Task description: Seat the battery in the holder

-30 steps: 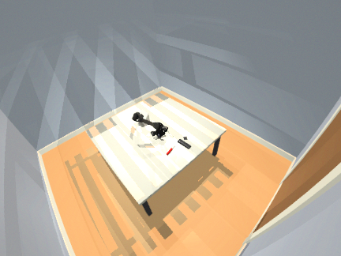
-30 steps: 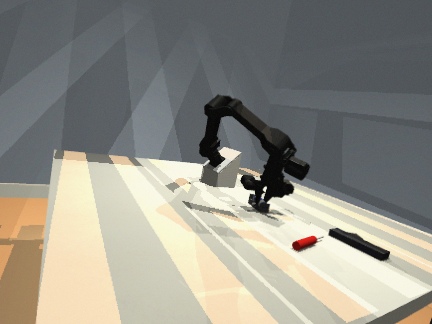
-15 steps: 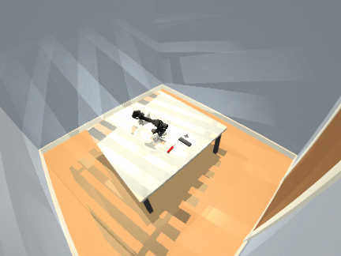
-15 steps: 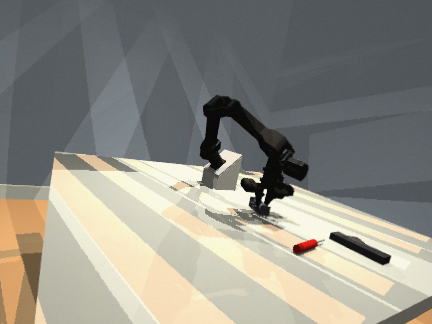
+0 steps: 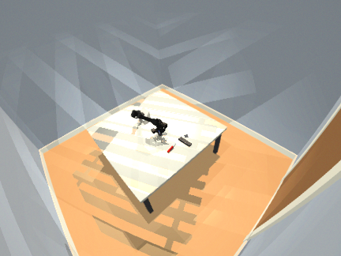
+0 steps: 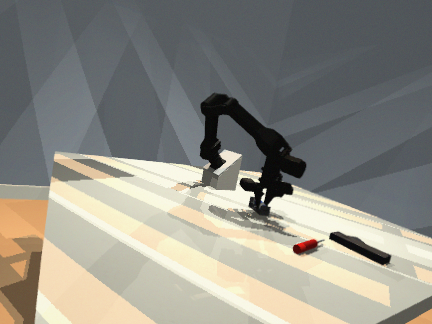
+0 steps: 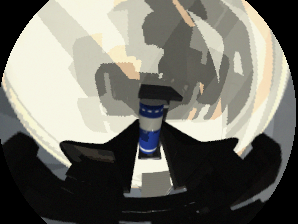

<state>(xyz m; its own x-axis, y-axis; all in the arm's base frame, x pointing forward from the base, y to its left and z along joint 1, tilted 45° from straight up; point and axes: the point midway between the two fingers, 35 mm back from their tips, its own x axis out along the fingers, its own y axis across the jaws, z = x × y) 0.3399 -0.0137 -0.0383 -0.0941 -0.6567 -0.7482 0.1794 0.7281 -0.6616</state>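
My gripper tip is now 1 cm below the battery.
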